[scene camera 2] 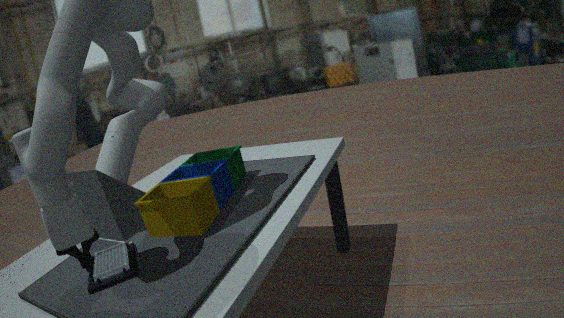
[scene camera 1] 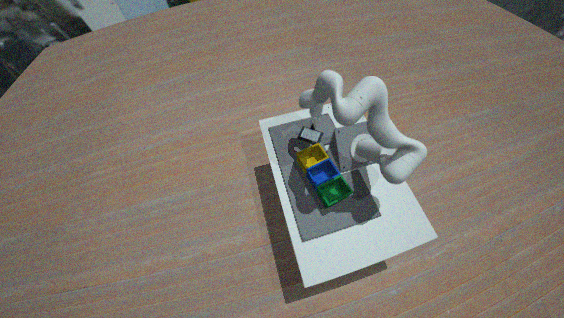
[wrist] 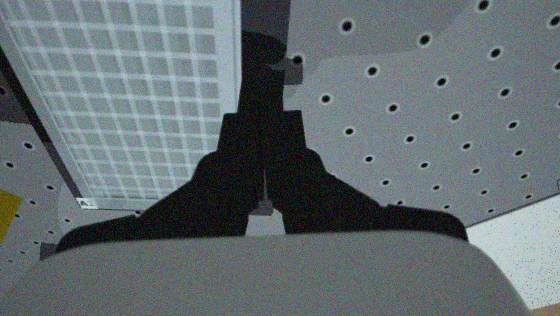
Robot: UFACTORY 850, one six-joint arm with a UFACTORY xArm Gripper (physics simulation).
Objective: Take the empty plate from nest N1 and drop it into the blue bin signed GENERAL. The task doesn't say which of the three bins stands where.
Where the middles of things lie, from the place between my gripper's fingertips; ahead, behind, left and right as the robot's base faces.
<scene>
My hand is 40 mm to the right of the clear gridded plate (scene camera 2: pixel 109 262) and 30 mm short of it.
</scene>
